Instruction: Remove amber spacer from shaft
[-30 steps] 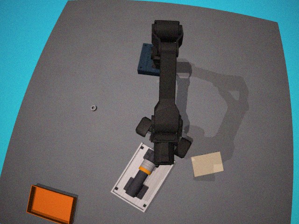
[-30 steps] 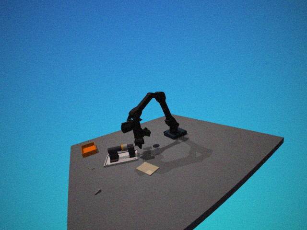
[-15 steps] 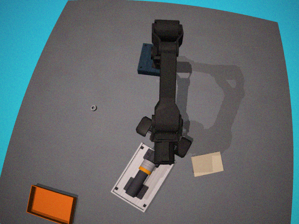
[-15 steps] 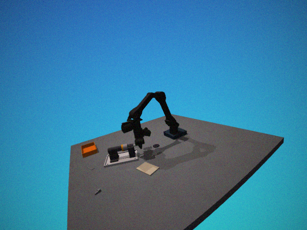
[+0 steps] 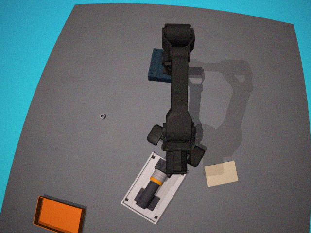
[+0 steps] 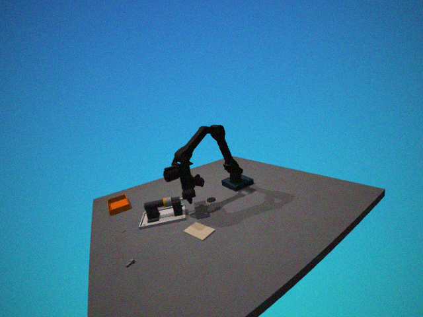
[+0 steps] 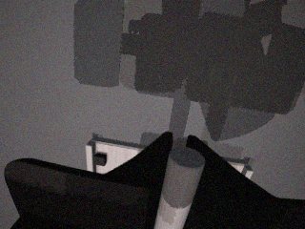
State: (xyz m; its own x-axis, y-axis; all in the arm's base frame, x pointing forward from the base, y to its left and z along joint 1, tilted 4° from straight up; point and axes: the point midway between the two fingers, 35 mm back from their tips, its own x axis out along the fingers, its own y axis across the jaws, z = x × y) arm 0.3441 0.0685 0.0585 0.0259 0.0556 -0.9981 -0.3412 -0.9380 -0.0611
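Now: the shaft 80 mm ahead of my gripper tip, 30 mm to the right of it and 30 mm above it. Round my gripper tip: pad: 190 mm to the left, 50 mm ahead, 40 mm below; grey spacer: 100 mm ahead, 40 mm to the right, 30 mm above; amber spacer: 120 mm ahead, 40 mm to the right, 30 mm above.
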